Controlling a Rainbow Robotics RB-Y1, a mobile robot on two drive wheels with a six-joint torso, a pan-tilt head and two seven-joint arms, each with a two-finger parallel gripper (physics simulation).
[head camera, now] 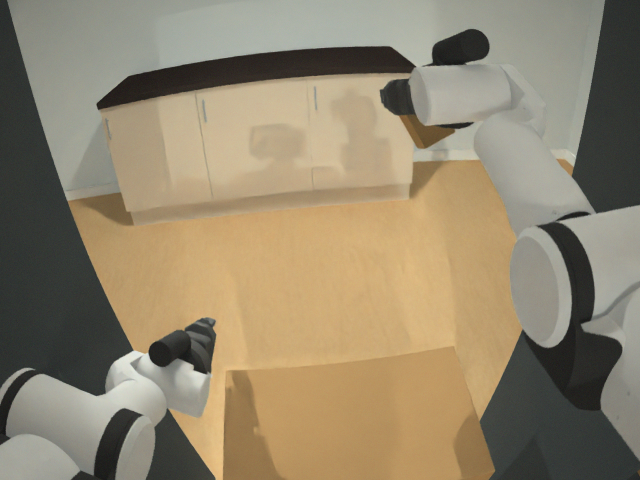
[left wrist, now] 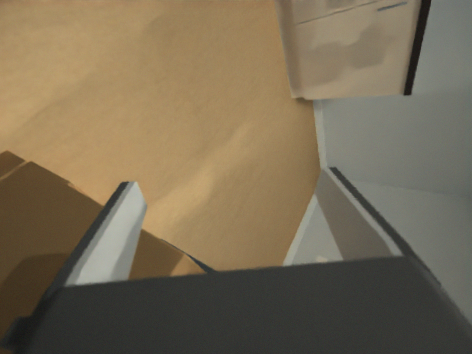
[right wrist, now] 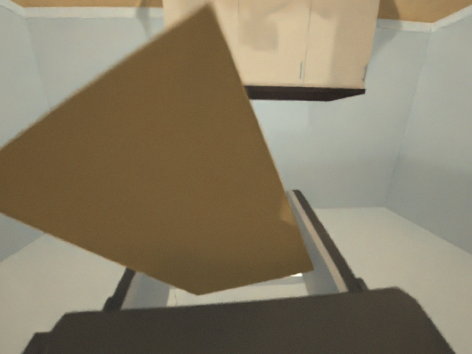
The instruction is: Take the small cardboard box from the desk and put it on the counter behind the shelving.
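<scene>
The small cardboard box is held by my right gripper, tilted, at the upper right of the head view. The gripper is shut on it; the box hides much of one finger in the right wrist view. The counter has a dark top and cream doors. In the head view the box appears beside the counter's right end; whether they touch cannot be told. My left gripper is open and empty at the lower left, low before the counter. The desk is not recognisable.
A large brown box-like thing stands at the bottom of the head view. Tall dark panels, possibly shelving, flank the view at left and right. Wooden floor lies between the box-like thing and the counter.
</scene>
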